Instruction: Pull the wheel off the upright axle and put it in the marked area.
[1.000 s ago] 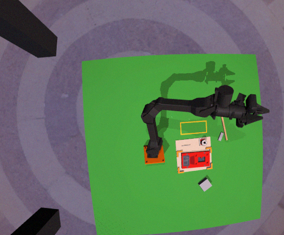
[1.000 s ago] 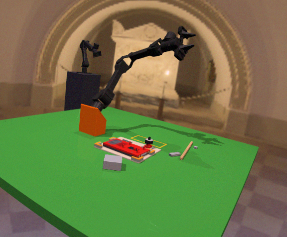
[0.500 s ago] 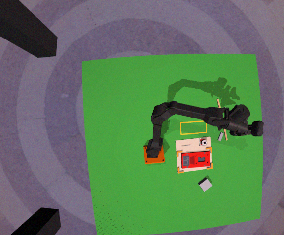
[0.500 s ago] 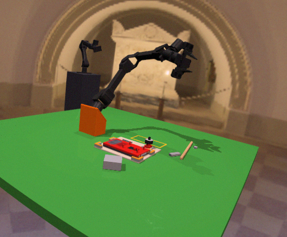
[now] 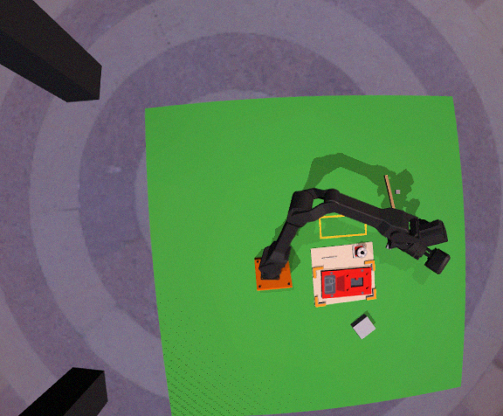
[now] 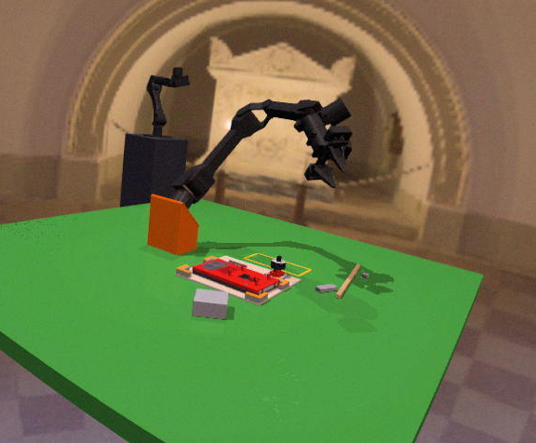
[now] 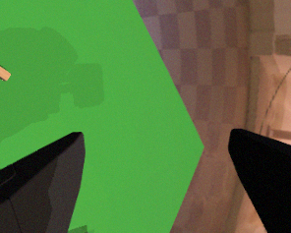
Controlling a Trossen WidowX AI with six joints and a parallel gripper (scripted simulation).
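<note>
My gripper tip is now 250 mm above the wheel, 120 mm past it and 20 mm to the left of it. Round my gripper tip: small grey cube: 290 mm below, 210 mm to the left, 40 mm ahead; wooden stick: 290 mm below, 130 mm to the left, 30 mm ahead; grey box: 330 mm to the right, 280 mm below, 100 mm behind.
</note>
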